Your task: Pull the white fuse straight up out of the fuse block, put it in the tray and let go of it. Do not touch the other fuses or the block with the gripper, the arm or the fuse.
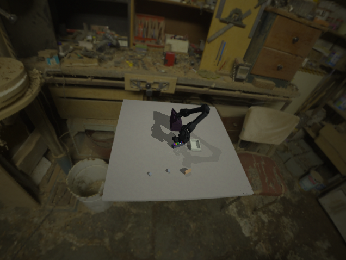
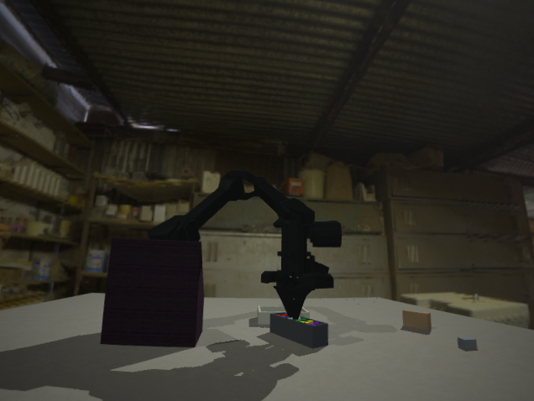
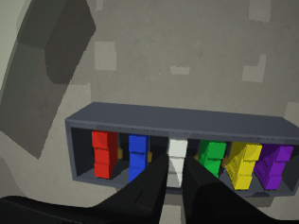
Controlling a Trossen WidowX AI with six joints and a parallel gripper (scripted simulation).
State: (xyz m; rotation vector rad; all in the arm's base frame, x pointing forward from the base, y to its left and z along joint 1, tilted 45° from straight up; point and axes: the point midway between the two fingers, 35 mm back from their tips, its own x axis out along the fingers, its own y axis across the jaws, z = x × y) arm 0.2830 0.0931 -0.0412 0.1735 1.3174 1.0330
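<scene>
Right now the pale tray is 17 cm to the left of my gripper tip, 3 cm below it and 1 cm behind it. Round my gripper tip: tan block 32 cm ahead, 7 cm to the left, 2 cm below; then white fuse 1 cm below.
</scene>
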